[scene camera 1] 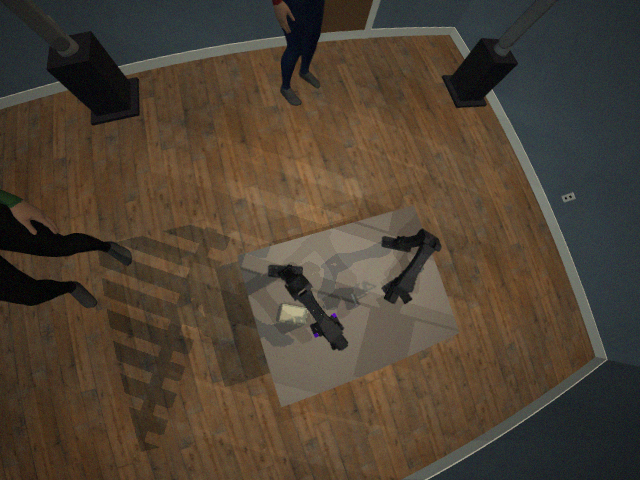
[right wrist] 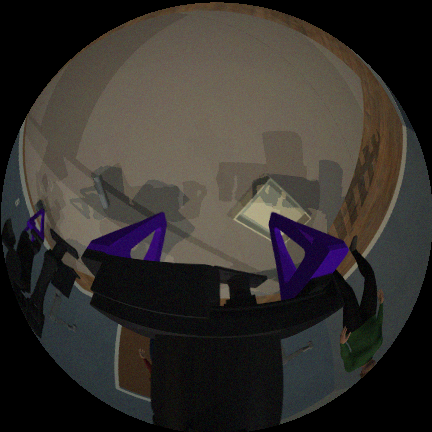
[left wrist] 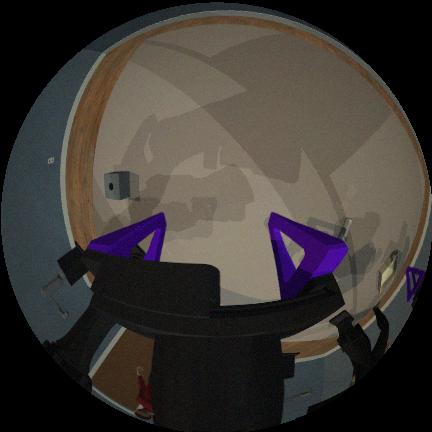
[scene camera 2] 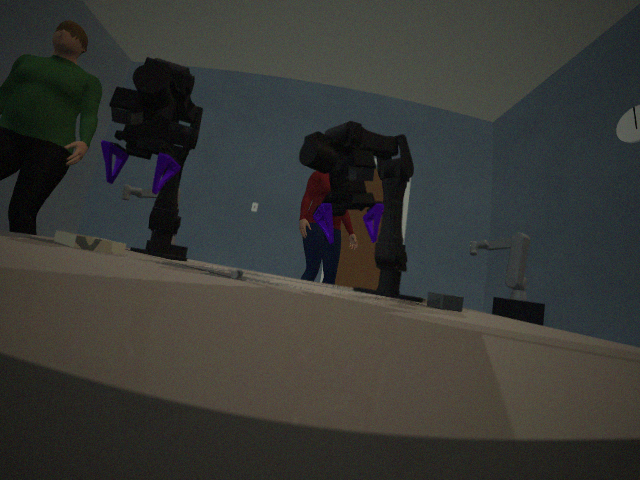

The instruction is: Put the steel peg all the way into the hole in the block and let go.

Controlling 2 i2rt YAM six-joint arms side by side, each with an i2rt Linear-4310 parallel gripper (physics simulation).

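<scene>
The steel peg lies on its side on the table, apart from both grippers. The grey block sits on the table at the right in scene camera 2; its dark round hole faces sideways in the left wrist view. The block does not show in scene camera 1. My right gripper is open and empty above the table, near the pale tray. My left gripper is open and empty above the table, between peg and block in scene camera 2.
A pale shallow tray lies on the table beside my right arm. Shadows cross the table top. Two people stand beyond it, one in green and one in red. Dark pedestals stand on the floor.
</scene>
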